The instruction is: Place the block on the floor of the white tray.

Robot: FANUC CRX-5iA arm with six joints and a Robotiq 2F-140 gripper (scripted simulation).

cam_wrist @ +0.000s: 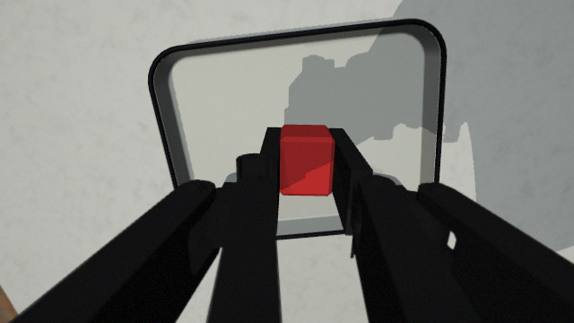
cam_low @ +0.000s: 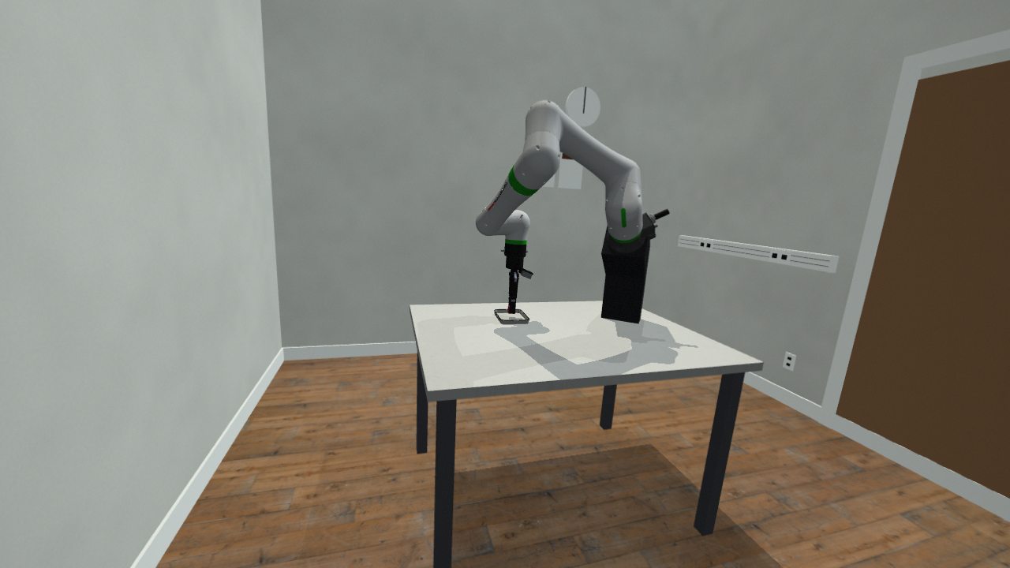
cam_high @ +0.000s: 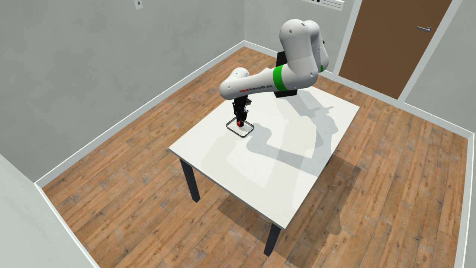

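Now: the white tray 5 cm below my hand. The rest, counted from my hand: red block (2 cm below).
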